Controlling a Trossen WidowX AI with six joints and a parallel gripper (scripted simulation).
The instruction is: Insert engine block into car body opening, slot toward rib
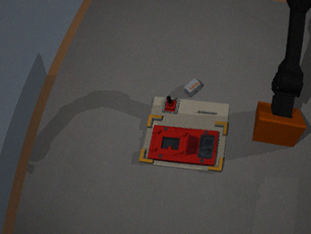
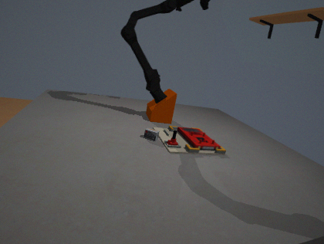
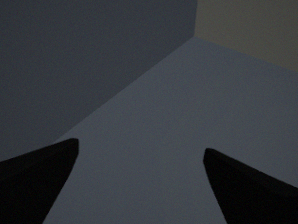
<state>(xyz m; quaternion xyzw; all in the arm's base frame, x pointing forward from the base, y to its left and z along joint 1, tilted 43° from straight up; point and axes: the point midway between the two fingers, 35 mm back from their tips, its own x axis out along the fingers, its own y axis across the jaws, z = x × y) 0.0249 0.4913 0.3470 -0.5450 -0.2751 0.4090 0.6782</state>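
The grey engine block lies 70 cm below my gripper tip, 25 cm ahead of it and 22 cm to the right of it. Round my gripper tip: stand 68 cm below, 31 cm ahead, 15 cm to the right.
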